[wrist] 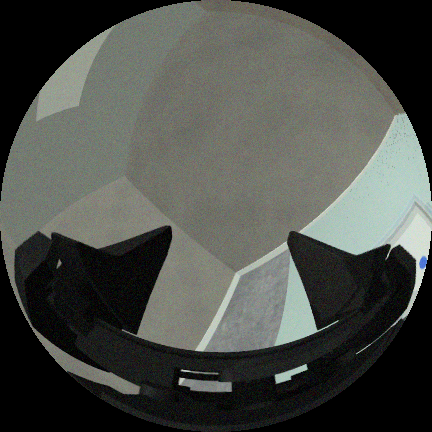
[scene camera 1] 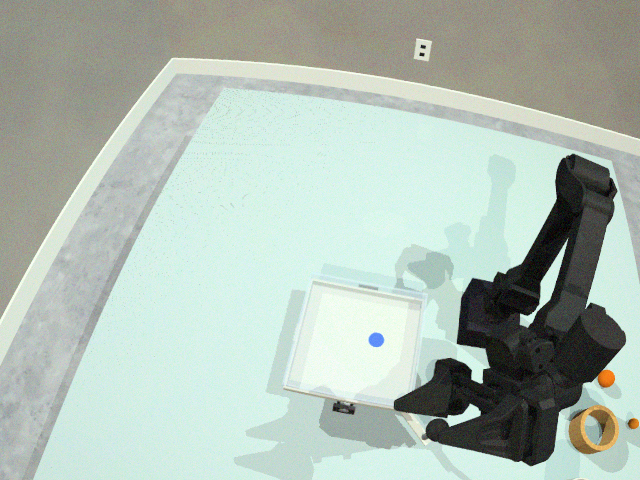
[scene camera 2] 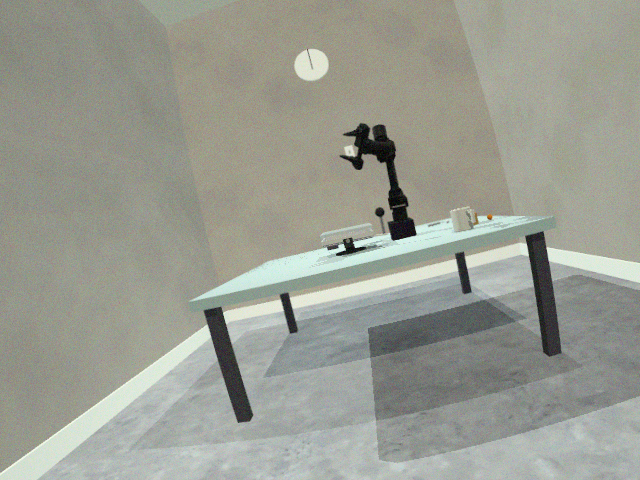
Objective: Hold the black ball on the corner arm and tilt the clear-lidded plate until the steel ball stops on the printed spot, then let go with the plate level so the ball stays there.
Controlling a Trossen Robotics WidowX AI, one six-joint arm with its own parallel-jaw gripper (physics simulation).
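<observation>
The clear-lidded plate (scene camera 1: pixel 330 335) (scene camera 2: pixel 346 233) (wrist: pixel 417 225) has a blue printed spot (scene camera 1: pixel 376 339) (wrist: pixel 423 262) right of its middle in scene camera 1. I cannot make out the steel ball. The black ball (scene camera 1: pixel 437 429) (scene camera 2: pixel 379 211) sits at the end of the pale corner arm (scene camera 1: pixel 415 426), off the plate's lower right corner. My gripper (scene camera 1: pixel 419 417) (scene camera 2: pixel 343 145) (wrist: pixel 232 235) is open and empty, its fingers wide apart. It hangs high above the table; from above, its lower finger overlaps the black ball, but scene camera 2 shows it well above the ball.
A wooden ring (scene camera 1: pixel 577 434), a larger orange ball (scene camera 1: pixel 606 378) and a small orange ball (scene camera 1: pixel 633 423) lie on the table right of the gripper. A white mug (scene camera 2: pixel 460 220) stands right of my base (scene camera 2: pixel 402 228). The plate rests on a black stand (scene camera 2: pixel 349 250).
</observation>
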